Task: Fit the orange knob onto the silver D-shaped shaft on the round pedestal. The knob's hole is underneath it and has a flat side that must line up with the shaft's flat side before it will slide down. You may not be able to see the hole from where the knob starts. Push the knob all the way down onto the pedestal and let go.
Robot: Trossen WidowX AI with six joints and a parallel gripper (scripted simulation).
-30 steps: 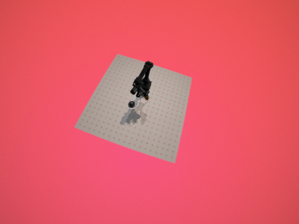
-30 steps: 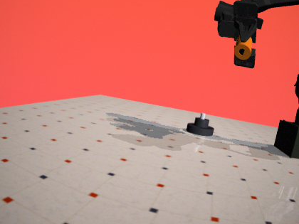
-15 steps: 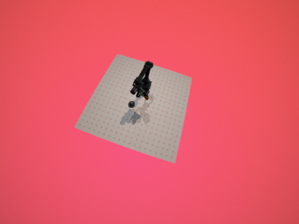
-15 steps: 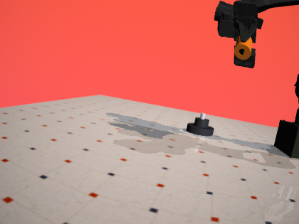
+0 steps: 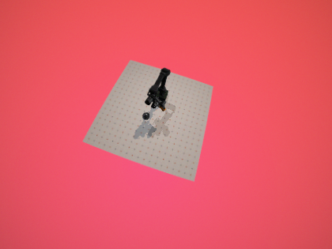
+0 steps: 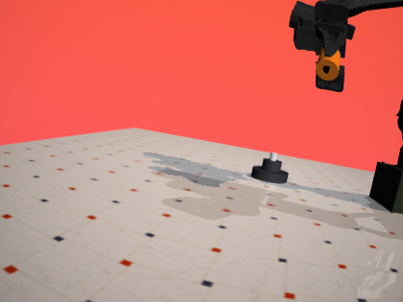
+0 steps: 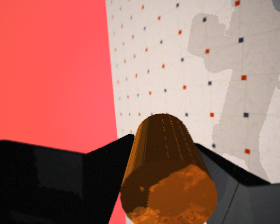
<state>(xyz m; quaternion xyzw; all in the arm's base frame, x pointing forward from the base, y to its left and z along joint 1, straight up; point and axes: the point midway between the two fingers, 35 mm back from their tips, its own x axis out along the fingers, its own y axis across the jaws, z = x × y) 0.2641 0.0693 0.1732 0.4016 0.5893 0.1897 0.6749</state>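
Right now the orange knob is 10 mm behind my gripper tip, 20 mm to the right of it and 20 mm above it. Round my gripper tip: black round pedestal (50 mm ahead, 180 mm to the right, 210 mm below).
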